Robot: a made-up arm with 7 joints.
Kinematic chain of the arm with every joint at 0, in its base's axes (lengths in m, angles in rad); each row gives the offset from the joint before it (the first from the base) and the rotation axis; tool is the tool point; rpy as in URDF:
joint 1: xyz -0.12 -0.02 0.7 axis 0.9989 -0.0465 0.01
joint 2: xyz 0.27 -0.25 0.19 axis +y
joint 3: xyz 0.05 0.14 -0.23 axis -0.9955 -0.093 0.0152
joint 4: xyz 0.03 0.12 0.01 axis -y
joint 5: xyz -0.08 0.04 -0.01 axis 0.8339 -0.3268 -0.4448
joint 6: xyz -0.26 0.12 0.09 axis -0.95 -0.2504 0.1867
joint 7: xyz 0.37 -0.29 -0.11 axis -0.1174 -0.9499 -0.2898
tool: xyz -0.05 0 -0.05 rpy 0.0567 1.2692 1.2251
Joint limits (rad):
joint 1: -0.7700..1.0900
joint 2: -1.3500..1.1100
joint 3: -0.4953..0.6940
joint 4: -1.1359..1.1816
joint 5: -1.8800..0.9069
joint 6: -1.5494..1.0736
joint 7: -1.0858..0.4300
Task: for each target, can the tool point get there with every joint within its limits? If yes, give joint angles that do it. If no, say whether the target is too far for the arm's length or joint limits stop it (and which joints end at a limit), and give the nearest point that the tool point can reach.
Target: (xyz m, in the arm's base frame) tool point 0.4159 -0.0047 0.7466
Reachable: yes | joints 0.4134 -0.3518 0.5106 -0.2537 -1.3709 0.2124 0.1271
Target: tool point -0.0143 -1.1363 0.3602
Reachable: no: joint limits stop it (at a limit: joint 1, joint 3, joint 6, joint 7) | nearest point 0.0524 -0.5907 0.4893 | short by 0.565 m
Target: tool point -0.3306 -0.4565 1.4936
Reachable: no: joint limits stop it (at a limit: joint 2, joint 6, joint 7) | nearest point -0.1789 -0.2623 1.1364 | short by 0.434 m
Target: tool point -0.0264 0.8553 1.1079
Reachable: no: joint limits stop it (at a limit: joint 1, joint 2, joint 6, joint 7) | nearest point 0.0028 0.4550 0.9346 | short by 0.437 m
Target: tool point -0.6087 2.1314 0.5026
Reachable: no: too far | nearest point -0.1023 0.5221 0.5951 | short by 1.690 m
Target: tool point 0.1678 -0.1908 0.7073
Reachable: yes | joints -0.6216 0.0694 0.3486 0.0623 0.0183 -0.0650 -0.7934
